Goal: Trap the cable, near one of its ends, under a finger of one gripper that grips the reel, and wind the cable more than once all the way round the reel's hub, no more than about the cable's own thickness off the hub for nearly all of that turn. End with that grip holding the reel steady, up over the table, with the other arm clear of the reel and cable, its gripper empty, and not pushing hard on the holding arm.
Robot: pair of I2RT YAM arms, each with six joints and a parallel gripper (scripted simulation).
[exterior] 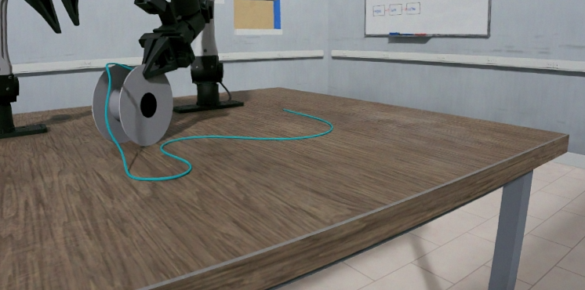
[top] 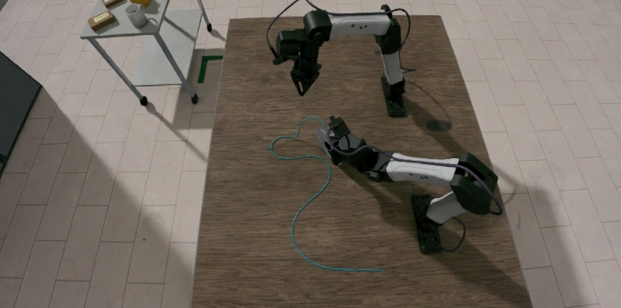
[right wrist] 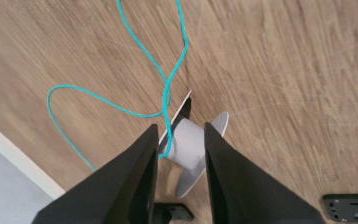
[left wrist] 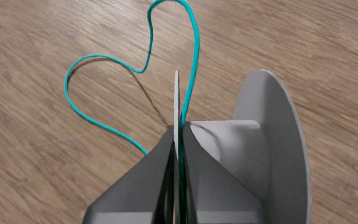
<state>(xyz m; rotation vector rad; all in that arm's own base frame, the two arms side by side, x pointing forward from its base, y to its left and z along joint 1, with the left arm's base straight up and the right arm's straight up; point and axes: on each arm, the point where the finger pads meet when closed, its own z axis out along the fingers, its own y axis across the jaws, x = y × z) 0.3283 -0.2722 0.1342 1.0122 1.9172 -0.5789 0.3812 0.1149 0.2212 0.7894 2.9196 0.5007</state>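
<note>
The grey reel lies 6 cm below my left hand, 3 cm behind it and 1 cm to the right of it. Also, from my left hand: white card 52 cm to the right, 13 cm below, 3 cm ahead.
</note>
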